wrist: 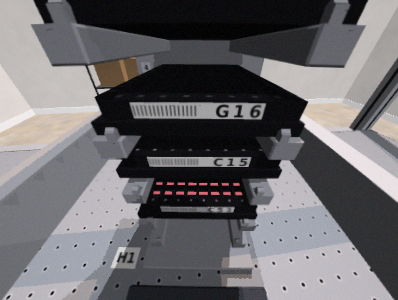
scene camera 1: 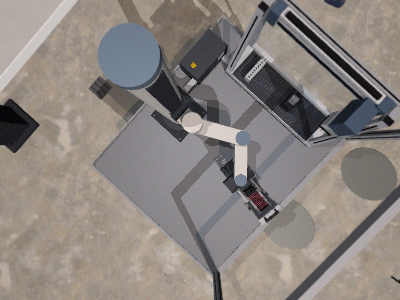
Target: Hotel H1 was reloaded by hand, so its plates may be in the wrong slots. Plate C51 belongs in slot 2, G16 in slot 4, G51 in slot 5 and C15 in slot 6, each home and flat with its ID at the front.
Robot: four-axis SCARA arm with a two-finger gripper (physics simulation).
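Places are measured from the arm's base along level axes (x ahead, y left, z up), in metres.
Where they show: gripper, between the fingertips: [wrist: 199, 110].
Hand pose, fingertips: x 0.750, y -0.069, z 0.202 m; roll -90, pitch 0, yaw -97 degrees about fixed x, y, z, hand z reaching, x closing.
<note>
Things, the pixels of their top centre, and the offset from my fingertips. "*": a spot on its surface instead. Level surfaces: height alone.
- Plate G16, centre of its top: [wrist: 199, 73] dy -0.001, dx +0.010, dz +0.024 m
- Plate C51, centre of its top: [wrist: 198, 150] dy -0.001, dx +0.010, dz -0.047 m
- Plate G51, centre of its top: [wrist: 200, 5] [scene camera 1: 258, 200] dy -0.002, dx +0.010, dz +0.060 m
- H1 label, a spot on its surface: [wrist: 125, 257] * dy +0.104, dx -0.033, dz -0.189 m
- perforated deck, height of its surface: dz -0.189 m
- black box, a spot on its surface: [scene camera 1: 203, 55] * dy +0.462, dx -0.863, dz -0.074 m
In the wrist view, plate C15 [wrist: 199, 162] is between my finger arms. It stands slightly above the rail knobs under it, level. My gripper [scene camera 1: 256, 199] [wrist: 199, 110] is shut on its sides; the fingertips are hidden behind the rails and plates. Plate G16 [wrist: 199, 111] rests on the rails above, its ID to the front. Plate C51 [wrist: 197, 210] with red wells sits below C15. Plate G51 [wrist: 200, 12] is at the top edge, its ID cut off. Hotel H1 [scene camera 1: 270, 215] [wrist: 212, 52] holds the stack; a slot label 4 shows behind G16.
The H1 label [wrist: 125, 257] lies on the perforated deck [scene camera 1: 145, 170]. A black box [scene camera 1: 203, 55] with a yellow mark stands behind the arm. A framed station [scene camera 1: 341, 60] stands at the upper right. G51 hangs close above G16.
</note>
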